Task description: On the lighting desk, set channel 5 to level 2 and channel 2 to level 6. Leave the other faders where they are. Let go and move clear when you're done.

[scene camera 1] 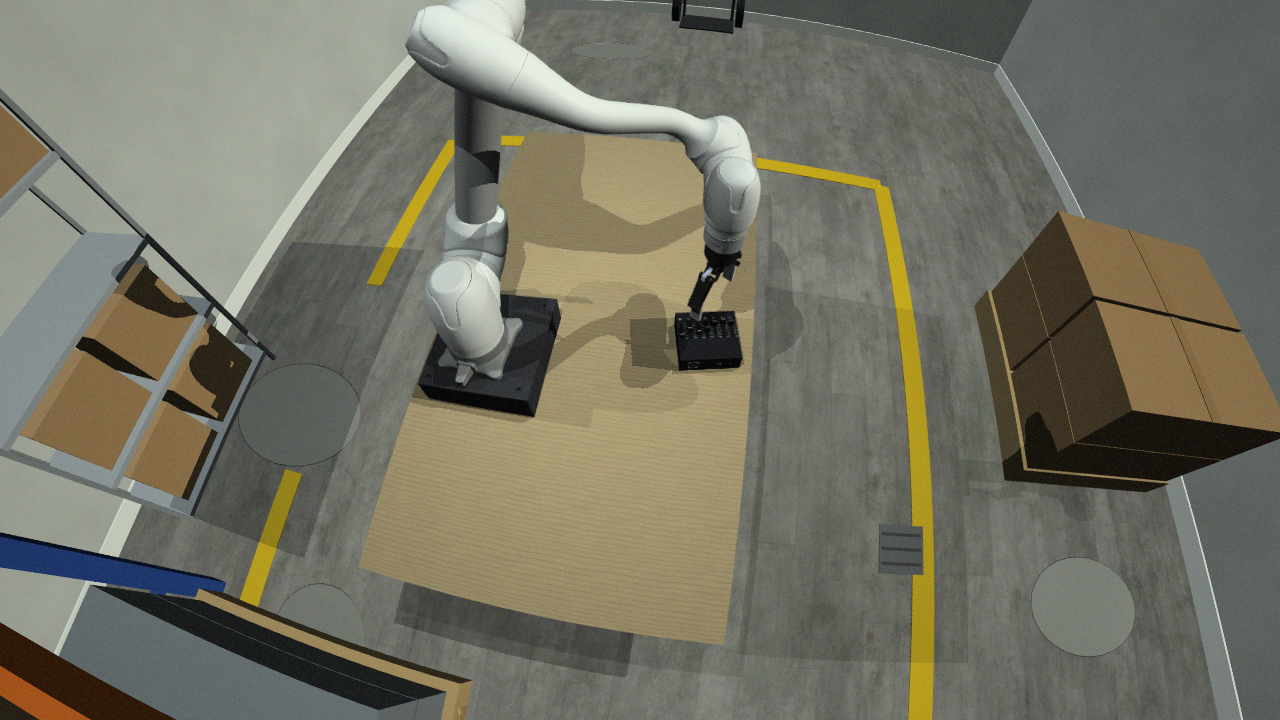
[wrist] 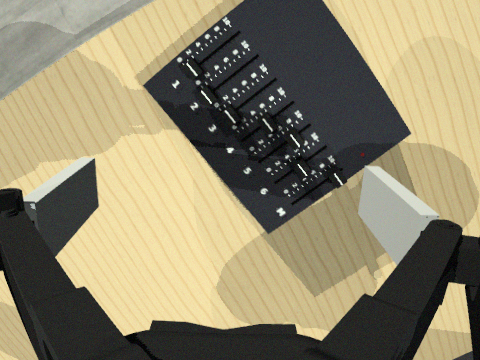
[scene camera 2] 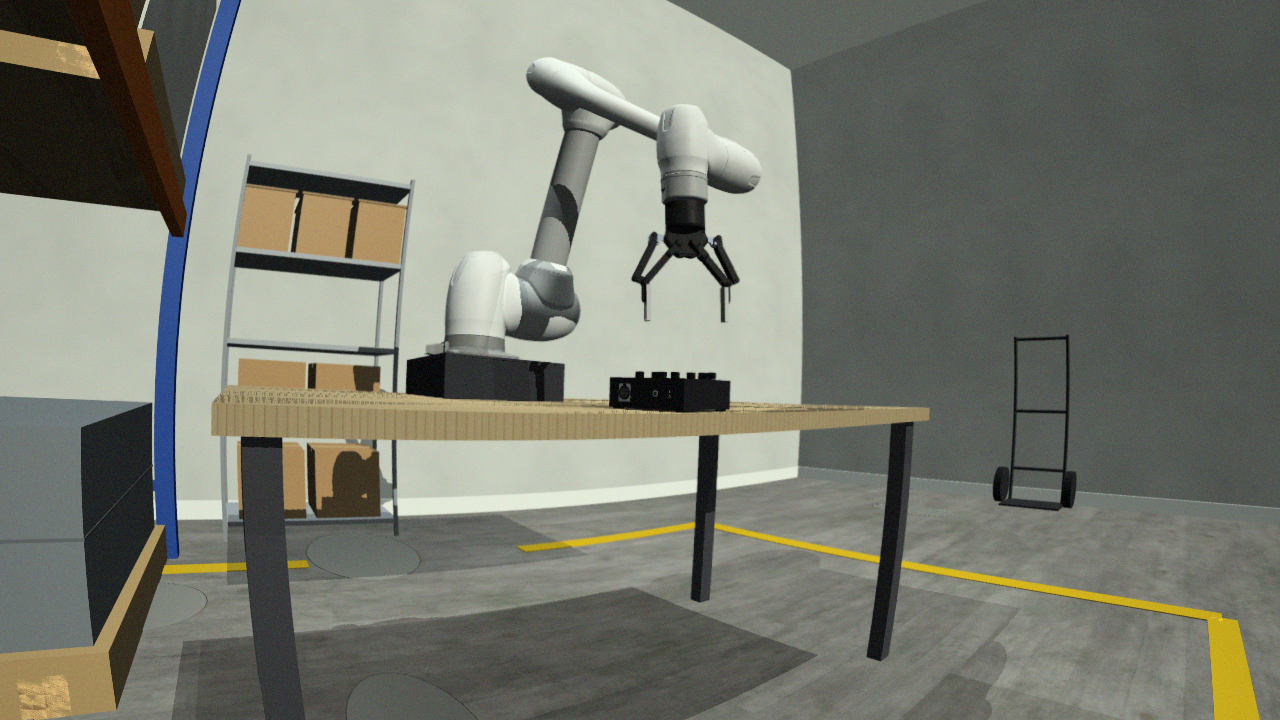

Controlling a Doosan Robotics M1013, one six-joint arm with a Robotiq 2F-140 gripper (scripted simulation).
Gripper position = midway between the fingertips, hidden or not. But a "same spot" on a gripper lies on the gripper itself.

my gripper: scene camera 1; wrist; scene camera 2 686, 321
same spot on my gripper: (wrist: 400, 312) = (scene camera 1: 716, 280)
